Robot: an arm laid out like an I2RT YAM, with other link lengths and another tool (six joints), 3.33 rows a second.
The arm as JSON. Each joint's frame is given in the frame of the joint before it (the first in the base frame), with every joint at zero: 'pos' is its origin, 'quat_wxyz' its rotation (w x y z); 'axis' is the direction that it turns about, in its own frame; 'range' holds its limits. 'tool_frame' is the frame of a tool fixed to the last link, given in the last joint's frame.
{
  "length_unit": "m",
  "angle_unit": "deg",
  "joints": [
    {
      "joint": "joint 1",
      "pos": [
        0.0,
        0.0,
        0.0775
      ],
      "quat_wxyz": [
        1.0,
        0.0,
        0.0,
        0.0
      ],
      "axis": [
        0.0,
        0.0,
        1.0
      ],
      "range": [
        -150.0,
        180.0
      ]
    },
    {
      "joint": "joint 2",
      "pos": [
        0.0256,
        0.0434,
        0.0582
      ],
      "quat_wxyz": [
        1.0,
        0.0,
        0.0,
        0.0
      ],
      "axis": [
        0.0,
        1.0,
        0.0
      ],
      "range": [
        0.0,
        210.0
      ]
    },
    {
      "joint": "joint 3",
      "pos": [
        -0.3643,
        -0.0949,
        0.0
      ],
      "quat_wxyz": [
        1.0,
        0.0,
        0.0,
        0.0
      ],
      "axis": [
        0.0,
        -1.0,
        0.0
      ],
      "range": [
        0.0,
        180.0
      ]
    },
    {
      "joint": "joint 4",
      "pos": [
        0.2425,
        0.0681,
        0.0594
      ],
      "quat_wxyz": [
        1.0,
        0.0,
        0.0,
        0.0
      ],
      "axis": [
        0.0,
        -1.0,
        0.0
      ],
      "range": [
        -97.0,
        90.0
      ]
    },
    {
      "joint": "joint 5",
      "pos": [
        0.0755,
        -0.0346,
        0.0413
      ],
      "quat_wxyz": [
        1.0,
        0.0,
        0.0,
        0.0
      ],
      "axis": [
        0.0,
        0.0,
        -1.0
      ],
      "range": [
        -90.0,
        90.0
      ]
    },
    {
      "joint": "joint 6",
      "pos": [
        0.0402,
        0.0,
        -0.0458
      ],
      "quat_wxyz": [
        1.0,
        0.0,
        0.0,
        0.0
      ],
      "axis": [
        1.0,
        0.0,
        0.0
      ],
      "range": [
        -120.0,
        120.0
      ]
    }
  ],
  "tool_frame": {
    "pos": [
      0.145,
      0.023,
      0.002
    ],
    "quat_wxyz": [
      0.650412,
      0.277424,
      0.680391,
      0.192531
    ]
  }
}
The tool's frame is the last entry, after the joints.
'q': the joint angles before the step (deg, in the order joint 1, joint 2, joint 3, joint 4, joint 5, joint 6). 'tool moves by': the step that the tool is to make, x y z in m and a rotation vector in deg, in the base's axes. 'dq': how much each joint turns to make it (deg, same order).
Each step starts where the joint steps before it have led.
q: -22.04 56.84 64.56 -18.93 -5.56 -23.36
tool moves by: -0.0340 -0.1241 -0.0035 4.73 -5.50 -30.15
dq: -13.76 2.86 -3.37 8.43 15.00 9.50
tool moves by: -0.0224 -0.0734 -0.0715 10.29 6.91 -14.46
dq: -9.08 8.06 -1.34 -3.48 4.32 4.77
